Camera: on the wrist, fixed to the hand. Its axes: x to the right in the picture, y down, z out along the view.
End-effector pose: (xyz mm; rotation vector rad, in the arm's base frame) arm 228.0 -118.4 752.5 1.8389 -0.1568 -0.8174
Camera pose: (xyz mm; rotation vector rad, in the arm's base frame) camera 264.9 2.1 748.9 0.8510 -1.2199 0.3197
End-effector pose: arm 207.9 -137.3 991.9 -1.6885 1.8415 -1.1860
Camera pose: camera 155.3 -71.4 1085.6 0.1130 2.4413 -0.1141
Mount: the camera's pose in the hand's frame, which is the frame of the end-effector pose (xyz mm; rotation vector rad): -26.6 -44.5 -114.9 -0.3476 -0.0064 1.6373
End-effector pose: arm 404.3 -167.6 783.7 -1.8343 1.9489 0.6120
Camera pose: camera 451.8 -212.3 891.6 -0.1080 -2.6434 -1.1605
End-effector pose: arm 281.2 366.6 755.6 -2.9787 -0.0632 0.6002
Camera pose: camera 300.4 398.6 876.0 1.8365 -1.8054 -0.4573
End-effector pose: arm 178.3 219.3 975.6 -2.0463 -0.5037 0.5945
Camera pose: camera 219.3 150.3 1072.8 -2.4297 1.3418 1.4590
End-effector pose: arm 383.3 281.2 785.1 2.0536 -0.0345 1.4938
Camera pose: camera 290.4 363.8 764.3 -1.3784 1.9534 -1.7461
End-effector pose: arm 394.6 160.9 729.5 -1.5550 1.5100 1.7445
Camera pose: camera 495.4 88.7 752.2 0.0157 -1.6642 -1.5772
